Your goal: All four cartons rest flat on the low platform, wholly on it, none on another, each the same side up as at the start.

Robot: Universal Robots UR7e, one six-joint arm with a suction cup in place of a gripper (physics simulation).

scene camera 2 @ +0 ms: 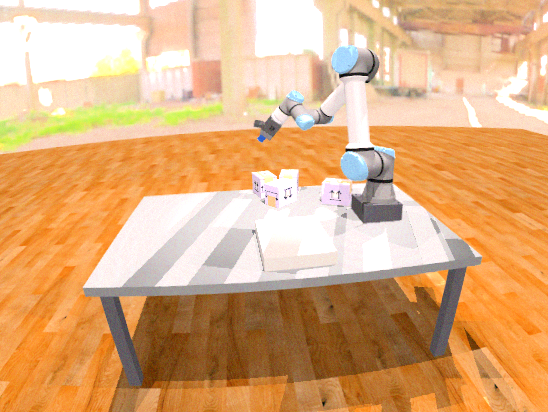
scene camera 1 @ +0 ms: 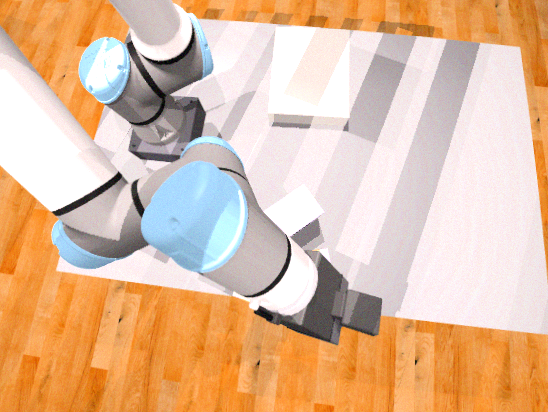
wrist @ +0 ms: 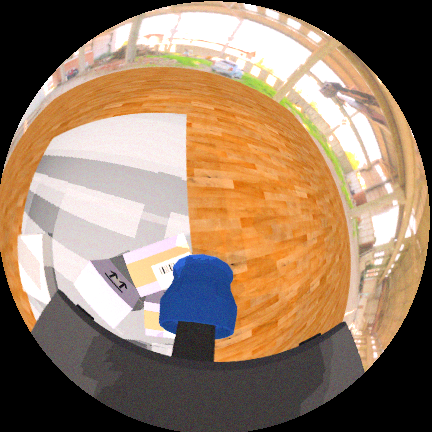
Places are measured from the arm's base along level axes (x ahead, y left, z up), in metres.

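Where they show: end effector, tool point: (scene camera 2: 260, 139) (wrist: 202, 277); arm's base, origin of the base link: (scene camera 2: 378, 199) (scene camera 1: 161, 121).
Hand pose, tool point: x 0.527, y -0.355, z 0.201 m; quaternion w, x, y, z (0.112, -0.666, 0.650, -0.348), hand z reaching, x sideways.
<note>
Each offset is from my tool point to the top centre of the thing. Level surfaces: height alone.
The low white platform {dy +0.640, dx -0.145, dz -0.225 m} (scene camera 1: 332, 95) (scene camera 2: 300, 260) (wrist: 31, 265) has no carton on it. Three white-and-lilac cartons stand close together on the table: the front one {dy +0.178, dx -0.100, dz -0.172 m} (scene camera 1: 298, 210) (scene camera 2: 281, 193) (wrist: 106, 296), the left one {dy +0.036, dx -0.015, dz -0.172 m} (scene camera 2: 262, 183) (wrist: 156, 266) and the back one (scene camera 2: 290, 179) (wrist: 152, 320). A fourth carton {dy +0.180, dx -0.367, dz -0.172 m} (scene camera 2: 336, 192) with upward arrows stands apart, near the robot base; the arm hides it in scene camera 1. My blue suction cup (scene camera 2: 261, 138) (wrist: 201, 265) is bare and hangs well above the cluster, tilted. The cup is hidden in scene camera 1.
The table {dz -0.273 m} (scene camera 1: 490, 200) (scene camera 2: 165, 215) (wrist: 120, 135) bears the cartons, the platform and the dark robot base (scene camera 1: 192, 120) (scene camera 2: 377, 209). The arm crosses over the table's near left part in scene camera 1. Wooden floor surrounds the table.
</note>
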